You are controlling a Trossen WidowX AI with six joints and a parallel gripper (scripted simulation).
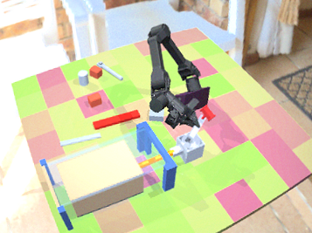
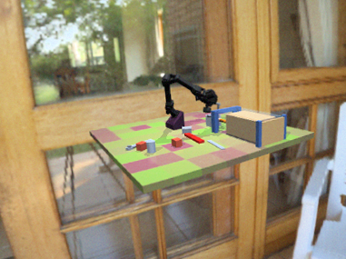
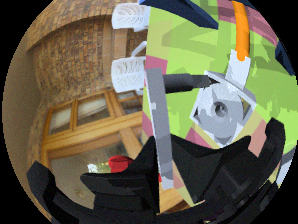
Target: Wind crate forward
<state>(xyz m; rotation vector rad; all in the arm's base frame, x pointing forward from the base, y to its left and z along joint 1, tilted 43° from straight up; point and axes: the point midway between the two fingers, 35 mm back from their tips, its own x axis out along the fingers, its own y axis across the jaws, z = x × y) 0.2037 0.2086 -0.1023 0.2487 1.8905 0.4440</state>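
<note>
My gripper tip is now 4 cm below the red grip, 4 cm past it and 2 cm to the left of it. The rest, counted from my gripper tip: grey block (29 cm to the right, 16 cm below, 1 cm ahead); grey winch (15 cm below, 3 cm to the right); winch handle (1 cm to the right, 1 cm behind, 1 cm above).
</note>
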